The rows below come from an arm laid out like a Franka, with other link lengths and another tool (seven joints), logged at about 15 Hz.
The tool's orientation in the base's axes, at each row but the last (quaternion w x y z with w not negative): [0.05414, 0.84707, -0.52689, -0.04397]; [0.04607, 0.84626, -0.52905, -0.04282]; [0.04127, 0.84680, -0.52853, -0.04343]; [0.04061, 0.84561, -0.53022, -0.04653]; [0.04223, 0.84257, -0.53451, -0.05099]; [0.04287, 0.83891, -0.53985, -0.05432]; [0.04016, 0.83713, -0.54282, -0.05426]
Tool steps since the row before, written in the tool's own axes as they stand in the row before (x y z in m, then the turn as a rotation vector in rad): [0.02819, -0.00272, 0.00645, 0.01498, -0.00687, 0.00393]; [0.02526, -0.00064, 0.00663, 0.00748, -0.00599, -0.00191]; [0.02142, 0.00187, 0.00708, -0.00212, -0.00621, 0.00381]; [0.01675, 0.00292, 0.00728, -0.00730, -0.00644, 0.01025]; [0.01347, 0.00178, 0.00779, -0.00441, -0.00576, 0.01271]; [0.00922, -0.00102, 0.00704, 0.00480, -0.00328, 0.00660]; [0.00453, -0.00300, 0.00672, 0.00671, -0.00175, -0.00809]
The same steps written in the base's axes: [0.01400, -0.02440, -0.00725, 0.01219, -0.01061, -0.00510]; [0.01079, -0.02266, -0.00726, 0.00884, -0.00405, 0.00098]; [0.00688, -0.02024, -0.00745, 0.00416, 0.00453, -0.00444]; [0.00377, -0.01649, -0.00748, 0.00134, 0.00917, -0.01067]; [0.00309, -0.01308, -0.00805, 0.00163, 0.00623, -0.01314]; [0.00374, -0.00807, -0.00752, 0.00402, -0.00310, -0.00718]; [0.00364, -0.00297, -0.00725, 0.00539, -0.00535, 0.00748]
